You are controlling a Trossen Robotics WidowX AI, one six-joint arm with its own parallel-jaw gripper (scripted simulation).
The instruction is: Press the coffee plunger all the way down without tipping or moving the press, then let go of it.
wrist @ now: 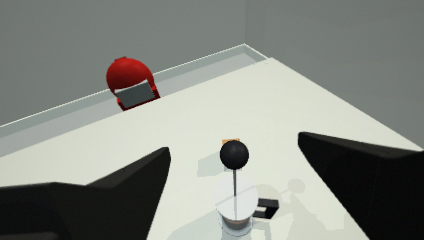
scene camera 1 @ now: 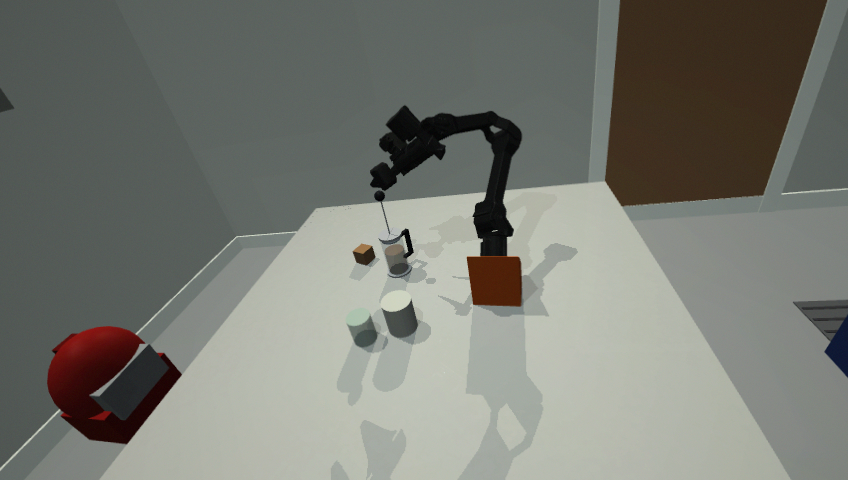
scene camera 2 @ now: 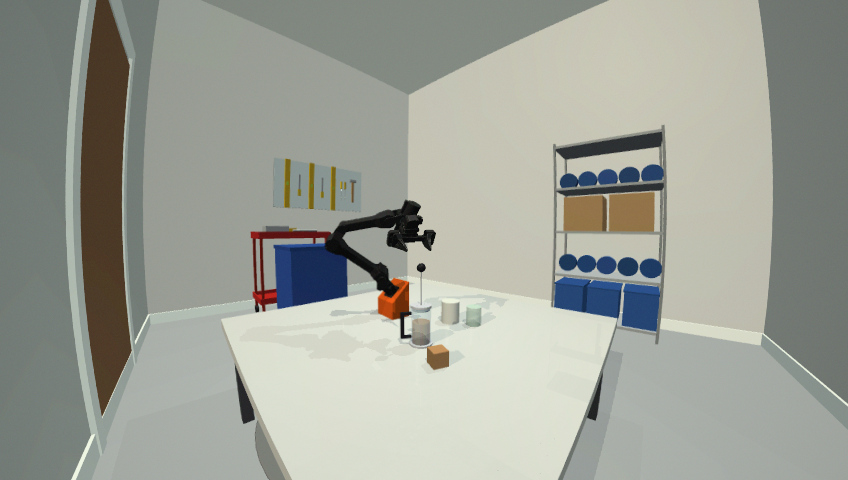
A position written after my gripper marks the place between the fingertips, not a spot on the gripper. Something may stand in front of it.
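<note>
Scene camera 1 shows my gripper [scene camera 1: 381, 178], open and holding nothing, together with a glass coffee press [scene camera 1: 391, 240] and a pale green cylinder [scene camera 1: 359, 322]. In the wrist view: the glass coffee press [wrist: 235, 196] and my gripper [wrist: 232, 145]. Scene camera 2 likewise shows the gripper [scene camera 2: 419, 250] and the press [scene camera 2: 420, 312].
</note>
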